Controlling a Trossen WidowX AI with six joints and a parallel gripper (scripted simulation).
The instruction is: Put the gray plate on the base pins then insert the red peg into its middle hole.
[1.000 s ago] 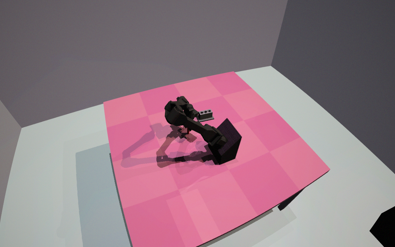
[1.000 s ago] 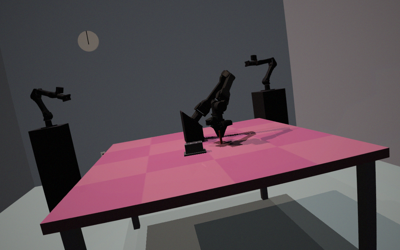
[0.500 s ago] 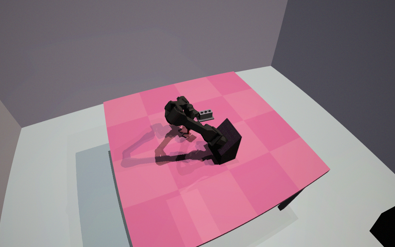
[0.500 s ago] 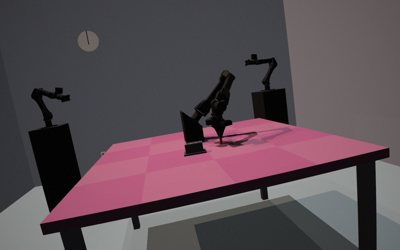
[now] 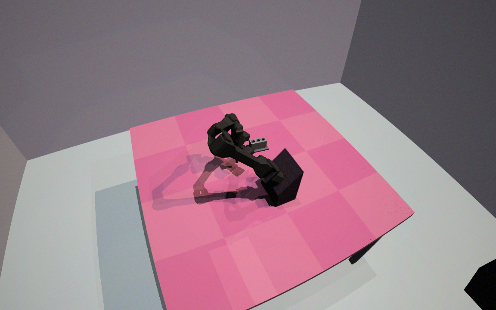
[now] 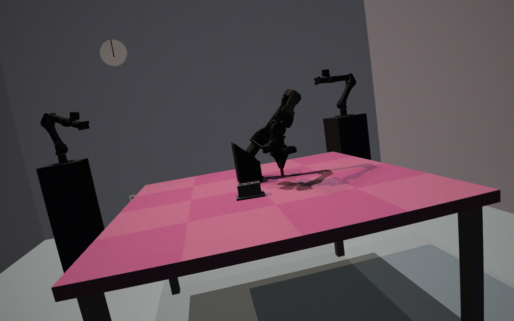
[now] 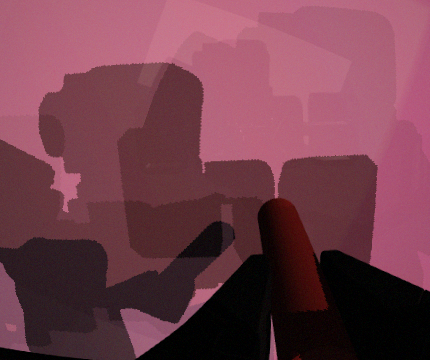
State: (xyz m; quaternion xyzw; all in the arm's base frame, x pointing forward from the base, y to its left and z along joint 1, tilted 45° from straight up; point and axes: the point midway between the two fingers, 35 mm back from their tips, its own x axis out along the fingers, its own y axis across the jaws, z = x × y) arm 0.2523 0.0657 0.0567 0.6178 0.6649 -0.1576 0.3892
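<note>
Now: gripper tip 8 cm short of the gray plate, 18 cm to the left of it and 3 cm above it. The rest, counted from my gripper tip: red peg right at my gripper tip.
</note>
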